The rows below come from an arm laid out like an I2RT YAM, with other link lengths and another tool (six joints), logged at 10 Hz.
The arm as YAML. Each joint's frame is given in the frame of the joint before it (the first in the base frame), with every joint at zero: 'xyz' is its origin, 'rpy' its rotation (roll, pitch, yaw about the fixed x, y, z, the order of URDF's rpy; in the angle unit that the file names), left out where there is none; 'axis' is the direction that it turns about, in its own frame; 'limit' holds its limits. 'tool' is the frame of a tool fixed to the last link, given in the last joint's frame.
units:
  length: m
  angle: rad
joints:
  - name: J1
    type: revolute
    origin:
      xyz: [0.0, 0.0, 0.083]
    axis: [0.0, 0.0, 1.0]
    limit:
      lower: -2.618
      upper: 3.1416
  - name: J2
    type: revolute
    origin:
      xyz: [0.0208, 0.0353, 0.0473]
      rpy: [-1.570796, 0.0, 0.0]
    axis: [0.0, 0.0, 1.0]
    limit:
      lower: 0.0
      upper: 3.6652
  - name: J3
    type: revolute
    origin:
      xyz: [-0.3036, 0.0, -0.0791]
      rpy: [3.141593, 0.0, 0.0]
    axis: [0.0, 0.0, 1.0]
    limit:
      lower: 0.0
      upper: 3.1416
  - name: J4
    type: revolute
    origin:
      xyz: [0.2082, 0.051, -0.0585]
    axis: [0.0, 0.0, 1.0]
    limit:
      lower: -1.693
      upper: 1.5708
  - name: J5
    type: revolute
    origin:
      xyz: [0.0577, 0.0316, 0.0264]
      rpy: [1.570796, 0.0, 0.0]
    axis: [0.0, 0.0, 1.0]
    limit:
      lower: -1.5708
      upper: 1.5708
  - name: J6
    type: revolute
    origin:
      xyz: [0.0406, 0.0, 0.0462]
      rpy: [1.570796, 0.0, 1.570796]
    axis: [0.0, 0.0, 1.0]
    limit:
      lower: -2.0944
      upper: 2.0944
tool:
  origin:
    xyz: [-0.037, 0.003, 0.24]
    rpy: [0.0, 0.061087, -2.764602]
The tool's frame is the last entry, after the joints.
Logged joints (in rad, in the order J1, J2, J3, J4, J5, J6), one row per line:
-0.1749 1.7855 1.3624 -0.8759 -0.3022 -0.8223
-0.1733 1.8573 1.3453 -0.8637 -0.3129 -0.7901
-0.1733 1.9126 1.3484 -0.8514 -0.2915 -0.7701
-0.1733 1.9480 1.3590 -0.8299 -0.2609 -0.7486
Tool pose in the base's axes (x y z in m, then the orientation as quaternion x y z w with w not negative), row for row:
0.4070 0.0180 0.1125 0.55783 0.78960 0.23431 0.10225
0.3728 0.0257 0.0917 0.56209 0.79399 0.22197 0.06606
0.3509 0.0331 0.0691 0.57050 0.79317 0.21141 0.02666
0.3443 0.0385 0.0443 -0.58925 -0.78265 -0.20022 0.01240
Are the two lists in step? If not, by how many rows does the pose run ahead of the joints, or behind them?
The pose runs 2 rows behind the joints: the pose in row i belongs to the joints in row i - 2.
